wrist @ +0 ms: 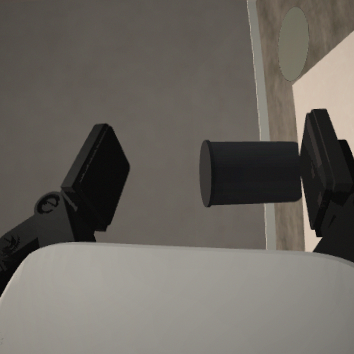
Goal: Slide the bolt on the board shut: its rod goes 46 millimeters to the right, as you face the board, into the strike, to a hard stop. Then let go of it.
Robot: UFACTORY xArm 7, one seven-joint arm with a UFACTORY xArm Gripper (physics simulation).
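Places are measured from the arm's base along level axes (x right, y up, z back), in millimetres.
Where they show: gripper, fingertip midpoint: [205, 140].
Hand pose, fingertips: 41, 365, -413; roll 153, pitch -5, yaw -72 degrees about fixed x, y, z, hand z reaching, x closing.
After its pixels a point has its place, as x, y, z.
A dark cylindrical knob [255, 172], presumably the bolt's handle, lies across the wrist view right of the middle, its flat round end toward the left. My gripper [205, 140] {41, 365, -413} is open, with one black finger at the left and one at the right. The knob shows between them, much closer to the right finger; its right end meets that finger's outline, and I cannot tell whether they touch. The brown, mottled board [280, 112] with a pale edge stands at the right. The rod and the strike cannot be made out.
A flat grey-green disc [293, 44] shows on the board at the upper right. A pale beige surface [330, 75] {-340, -32, -745} lies beside it at the right edge. The light grey gripper housing [180, 300] {93, 383, -354} fills the bottom of the view. A plain grey-brown background is at the left.
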